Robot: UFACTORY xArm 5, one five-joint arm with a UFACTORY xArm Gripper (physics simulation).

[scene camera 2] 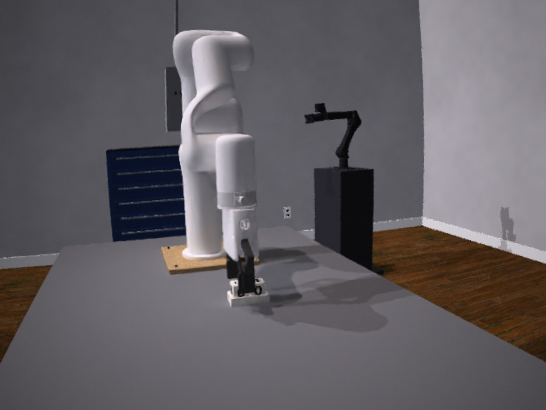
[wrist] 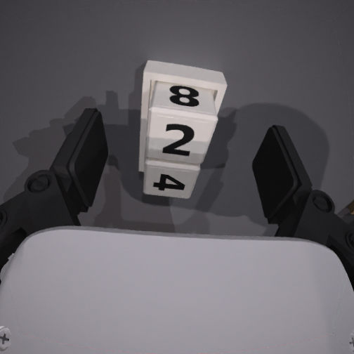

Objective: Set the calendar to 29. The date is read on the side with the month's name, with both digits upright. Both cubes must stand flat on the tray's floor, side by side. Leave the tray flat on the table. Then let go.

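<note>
The white tray [scene camera 2: 248,301] [wrist: 185,70] lies on the table. Two white cubes stand in it, side by side. In the wrist view, one cube [wrist: 159,131] shows a 2 on top and an 8 on its end side. The other cube [wrist: 172,169] shows a 4 on top, turned sideways. My gripper [scene camera 2: 240,285] [wrist: 184,136] is open, its fingers apart on either side of the cubes, holding nothing. In the scene view the near finger hides much of the cubes. The month's name and the digits below it cannot be read.
The arm's wooden base board [scene camera 2: 185,262] lies on the grey table [scene camera 2: 150,350] behind the tray. A small black arm [scene camera 2: 347,135] stands on a dark pedestal [scene camera 2: 357,215] beyond the table. A blue drawer cabinet [scene camera 2: 145,195] stands at the back left.
</note>
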